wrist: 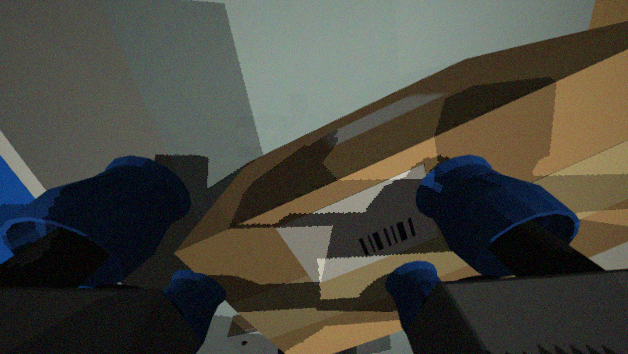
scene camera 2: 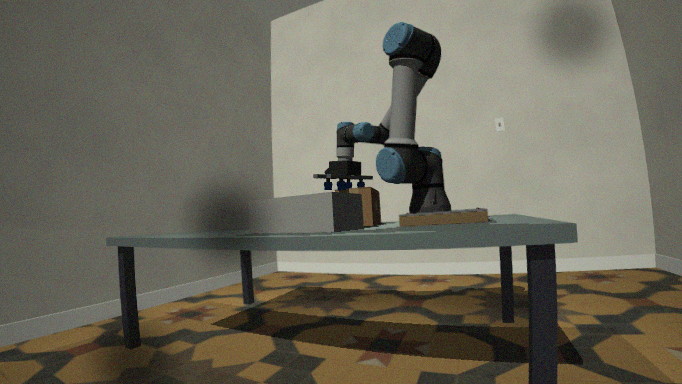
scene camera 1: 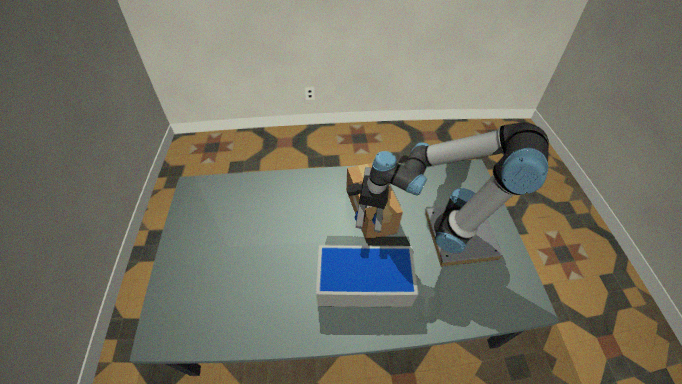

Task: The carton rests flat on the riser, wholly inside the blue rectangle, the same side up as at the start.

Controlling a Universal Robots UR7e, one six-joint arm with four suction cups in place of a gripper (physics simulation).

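Frame: origin at the arm's base, x back, y right, z up, level; millimetres.
Where they show: end effector, tool point: [wrist: 306, 244] [scene camera 2: 344, 189]; arm's base, origin of the base link: [scene camera 2: 430, 212].
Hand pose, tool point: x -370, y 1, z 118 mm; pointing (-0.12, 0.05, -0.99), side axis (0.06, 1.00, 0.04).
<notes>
Each offset is from my tool point to the top centre of the thing.
The brown carton {dx +13, dy +94, dz -1 mm} [scene camera 1: 389, 226] [scene camera 2: 370, 206] [wrist: 255, 252] rests on the table behind the riser, turned at an angle to it. A white barcode label shows on its top in the wrist view. The white-grey riser {dx +5, dy -269, dz -37 mm} [scene camera 1: 367, 300] [scene camera 2: 310, 212] carries the blue rectangle {dx +5, dy -269, dz -37 mm} [scene camera 1: 366, 270] [wrist: 11, 187], with nothing standing on it. My gripper [scene camera 1: 367, 221] [scene camera 2: 344, 185] [wrist: 310, 240] is down at the carton's top, cups pointing downward. The right-hand cups in the wrist view are on the top face, with suction holding there. The large left cup hangs past the carton's edge. The exact contact is partly hidden.
The arm's base plate [scene camera 1: 472, 257] [scene camera 2: 443, 218] stands on the table to the right of the carton and riser. The green-grey table [scene camera 1: 240, 280] [scene camera 2: 535, 234] extends left of both. A wall rises beyond the table's back edge.
</notes>
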